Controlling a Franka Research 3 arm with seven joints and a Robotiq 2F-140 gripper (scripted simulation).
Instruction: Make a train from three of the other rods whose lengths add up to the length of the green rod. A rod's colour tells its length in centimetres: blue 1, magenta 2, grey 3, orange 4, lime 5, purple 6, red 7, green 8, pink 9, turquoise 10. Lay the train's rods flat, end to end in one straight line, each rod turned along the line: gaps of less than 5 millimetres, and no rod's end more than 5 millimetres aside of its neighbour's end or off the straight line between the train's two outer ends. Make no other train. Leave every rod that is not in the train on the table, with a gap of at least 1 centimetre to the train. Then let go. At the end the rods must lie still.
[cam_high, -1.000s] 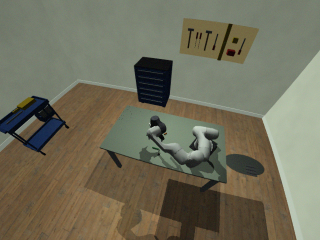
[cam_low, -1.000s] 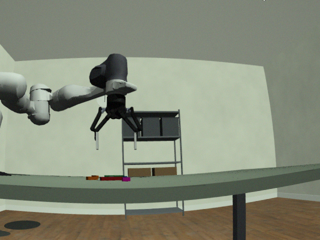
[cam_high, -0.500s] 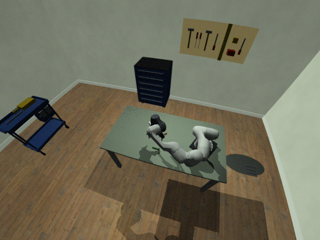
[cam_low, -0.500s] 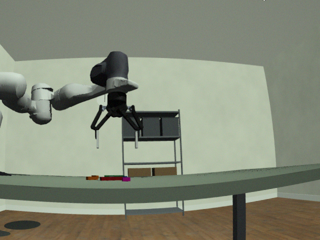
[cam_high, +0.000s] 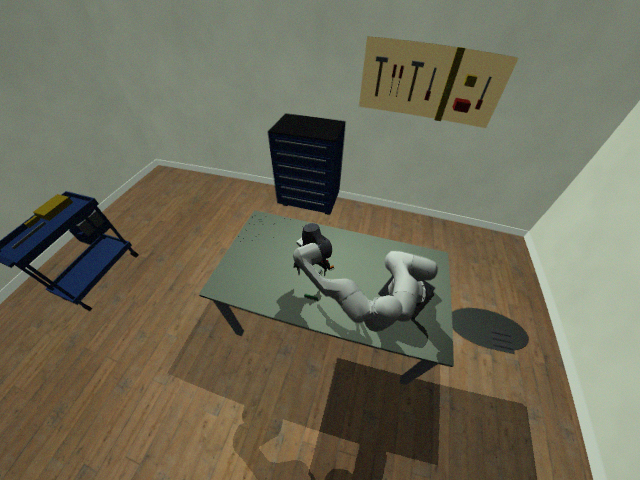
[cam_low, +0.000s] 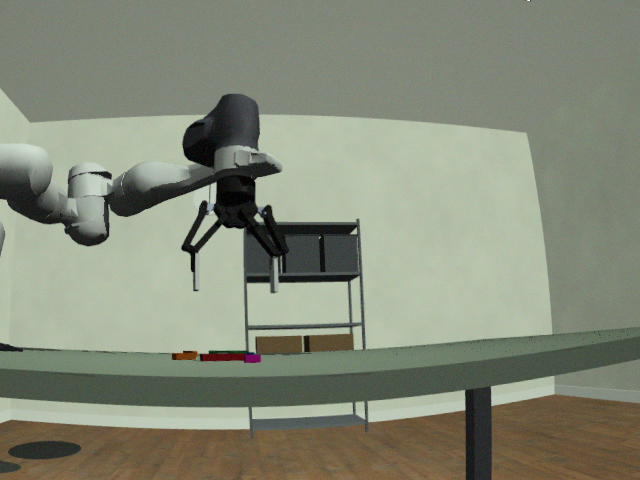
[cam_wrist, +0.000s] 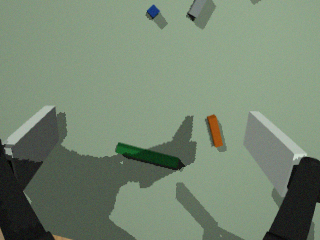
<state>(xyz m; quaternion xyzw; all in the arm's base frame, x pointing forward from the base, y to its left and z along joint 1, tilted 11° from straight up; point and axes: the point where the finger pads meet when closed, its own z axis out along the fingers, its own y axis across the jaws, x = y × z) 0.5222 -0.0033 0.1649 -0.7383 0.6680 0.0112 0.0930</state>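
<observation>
Now: the blue rod 12 cm below my hand, 8 cm to the right of it and 1 cm ahead of it. From my hand the other things lie so: grey rod 12 cm below, 10 cm to the right, 4 cm behind; then green rod 12 cm below, 9 cm to the left, 1 cm behind; then red rod 18 cm to the right, 12 cm below, 4 cm behind.
</observation>
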